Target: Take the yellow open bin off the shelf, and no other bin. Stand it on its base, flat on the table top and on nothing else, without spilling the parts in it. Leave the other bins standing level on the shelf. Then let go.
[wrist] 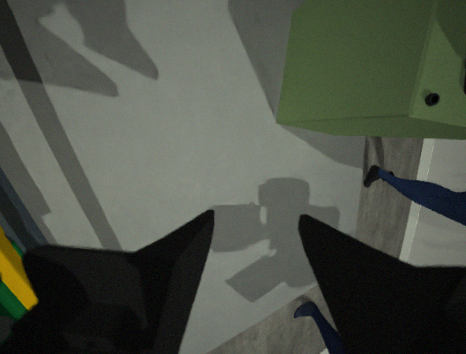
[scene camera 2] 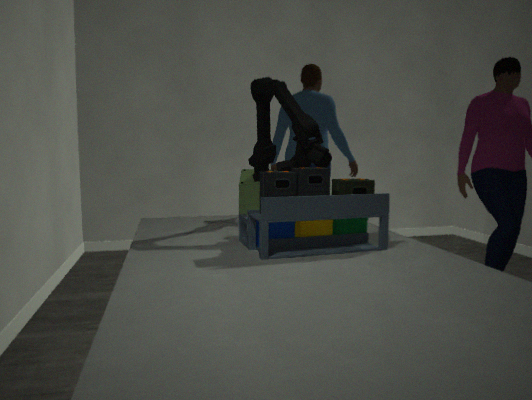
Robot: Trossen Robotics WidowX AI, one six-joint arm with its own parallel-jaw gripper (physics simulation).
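Places are measured from the arm's base along level axes (x ahead, y left, z up), in centimetres.
Pixels of known places: gripper, fingertip midpoint: (wrist: 256,219).
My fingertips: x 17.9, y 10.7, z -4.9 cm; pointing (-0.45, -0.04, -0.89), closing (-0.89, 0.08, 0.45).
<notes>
For each thing: its top centre in the pictures, then the offset to it from my fingertips. "pt": a spot on its surface instead. Level surfaces: height alone.
- yellow open bin, top centre: (scene camera 2: 308,216) dx +25.9, dy -1.7, dz -4.2 cm
- shelf, surface spot: (scene camera 2: 325,205) pt dx +41.0, dy -0.8, dz +1.2 cm
- blue bin, top centre: (scene camera 2: 270,218) dx +27.2, dy -13.6, dz -4.2 cm
- green bin, top centre: (scene camera 2: 342,215) dx +24.0, dy +9.4, dz -4.2 cm
- yellow strip, surface spot: (wrist: 16,272) pt dx +15.0, dy +3.0, dz -5.8 cm
- grey table top, surface height: dz -12.3 cm
- dark green box, top centre: (scene camera 2: 353,179) dx +31.4, dy +10.0, dz +7.6 cm
The yellow open bin (scene camera 2: 314,228) is in the shelf (scene camera 2: 325,205), between the blue bin (scene camera 2: 282,229) and the green bin (scene camera 2: 350,226). Its inside and parts are hidden in the scene view. In the wrist view a yellow strip (wrist: 16,272) shows at the lower left edge with green beside it; I cannot tell whether it is bin or bar. My gripper (wrist: 256,219) is partly open and empty, over the grey table top (wrist: 165,150), off to one side of the shelf. In the scene view its fingertips are hidden behind the dark boxes.
Dark boxes (scene camera 2: 279,183) (scene camera 2: 313,181) and a dark green box (scene camera 2: 353,186) show above the shelf's back panel. A large light green block (scene camera 2: 249,196) (wrist: 355,65) stands on the table beside the shelf. Two people (scene camera 2: 312,112) (scene camera 2: 500,130) stand beyond the table.
</notes>
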